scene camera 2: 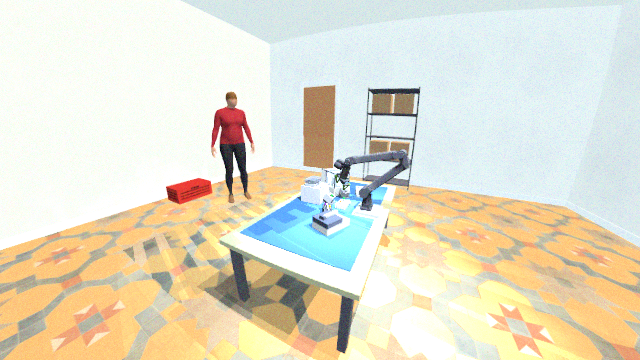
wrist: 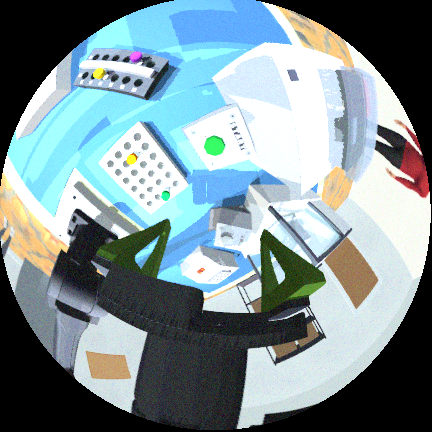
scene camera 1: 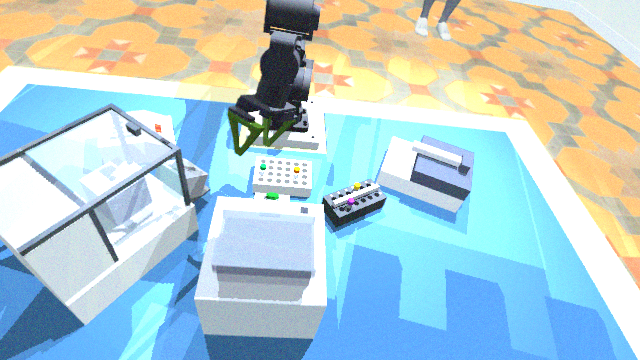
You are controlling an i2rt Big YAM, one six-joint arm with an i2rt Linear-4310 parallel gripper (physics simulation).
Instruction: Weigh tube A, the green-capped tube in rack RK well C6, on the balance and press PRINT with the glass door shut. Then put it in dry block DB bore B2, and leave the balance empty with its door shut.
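Observation:
The green-capped tube stands upright in the white rack, in an end column; an orange-yellow-capped tube stands there too. My gripper is open and empty, above and beside the rack's green-tube end. The glass-cased balance is at the left in scene camera 1; whether its door is shut is unclear. The dark two-row block, seemingly the dry block, holds a yellow-capped tube and a magenta-capped tube.
A large white machine with a translucent lid stands in front of the rack. A small white device with a green dome sits between them. A lidded grey-and-white box is at right. A red-marked white unit is near the balance.

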